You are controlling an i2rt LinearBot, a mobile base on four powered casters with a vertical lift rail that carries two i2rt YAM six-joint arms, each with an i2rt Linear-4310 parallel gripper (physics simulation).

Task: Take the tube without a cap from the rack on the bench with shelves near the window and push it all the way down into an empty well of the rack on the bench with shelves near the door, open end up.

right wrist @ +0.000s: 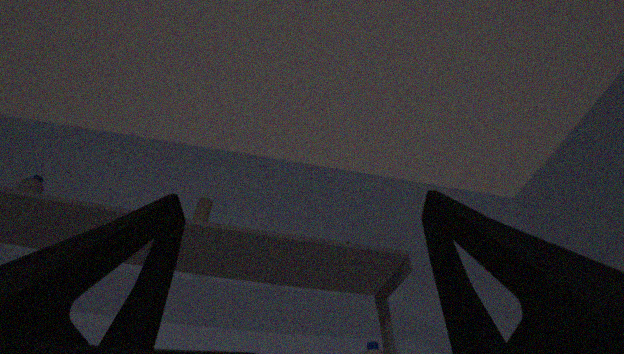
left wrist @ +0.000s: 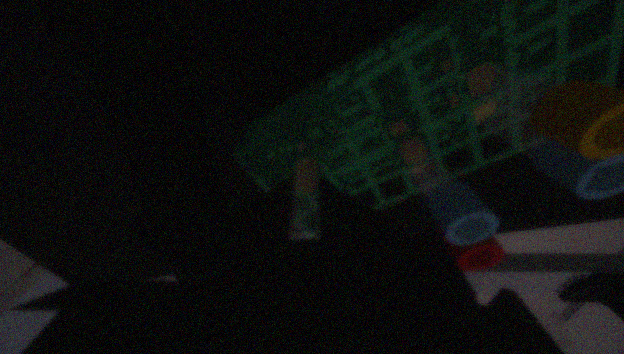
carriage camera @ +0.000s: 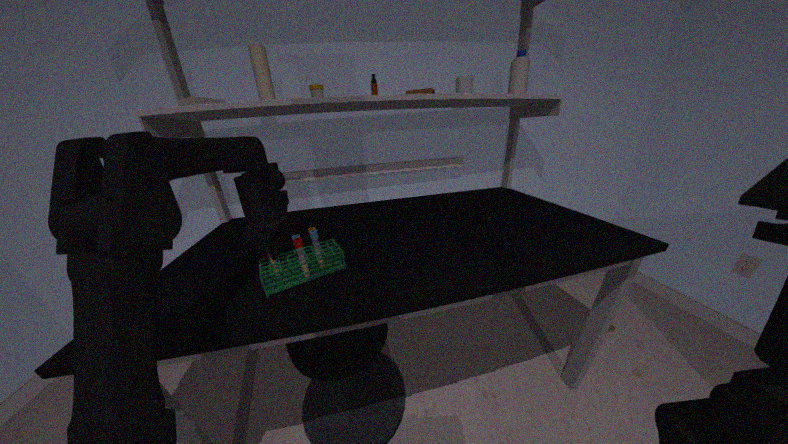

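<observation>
The green rack (carriage camera: 303,284) (left wrist: 375,206) stands on the dark bench, at the left in the carriage view. My left gripper (carriage camera: 270,252) (left wrist: 306,184) is above its left end, shut on the capless tube (carriage camera: 274,266) (left wrist: 305,200). The tube is roughly upright, and its lower part shows among the bars at that end; which well and how deep I cannot tell. The fingers are almost lost in the dark. Red (carriage camera: 297,243) (left wrist: 481,256), blue (left wrist: 472,228) and yellow (carriage camera: 312,228) (left wrist: 575,117) caps stand above the rack. My right gripper (right wrist: 301,205) is open and empty, away from the bench.
The bench top (carriage camera: 441,248) reaches right of the rack. A shelf (carriage camera: 352,105) above its back holds a tall roll (carriage camera: 261,71), a yellow-lidded jar (carriage camera: 315,91), a brown bottle (carriage camera: 374,86) and a white bottle (carriage camera: 518,76). A dark round stool (carriage camera: 339,352) is under the front edge.
</observation>
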